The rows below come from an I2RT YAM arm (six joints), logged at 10 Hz.
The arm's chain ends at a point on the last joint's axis. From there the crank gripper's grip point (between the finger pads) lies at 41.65 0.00 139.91 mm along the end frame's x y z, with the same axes.
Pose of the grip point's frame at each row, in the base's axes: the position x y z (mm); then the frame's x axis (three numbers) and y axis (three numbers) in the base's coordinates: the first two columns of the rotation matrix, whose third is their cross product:
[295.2 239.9 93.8 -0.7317 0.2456 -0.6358 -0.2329 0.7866 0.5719]
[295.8 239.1 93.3 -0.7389 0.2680 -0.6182 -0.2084 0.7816 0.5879]
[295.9 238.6 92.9 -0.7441 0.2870 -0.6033 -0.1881 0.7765 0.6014]
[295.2 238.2 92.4 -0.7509 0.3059 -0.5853 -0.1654 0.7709 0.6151]
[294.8 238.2 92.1 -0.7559 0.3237 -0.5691 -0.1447 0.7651 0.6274]
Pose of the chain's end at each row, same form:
[236.1 150.4 192.8 -0.7317 0.2456 -0.6358 -0.2329 0.7866 0.5719]
[236.9 149.1 192.0 -0.7389 0.2680 -0.6182 -0.2084 0.7816 0.5879]
[237.2 148.2 191.3 -0.7441 0.2870 -0.6033 -0.1881 0.7765 0.6014]
[237.0 147.3 190.7 -0.7509 0.3059 -0.5853 -0.1654 0.7709 0.6151]
[236.9 146.8 190.2 -0.7559 0.3237 -0.5691 -0.1447 0.7651 0.6274]

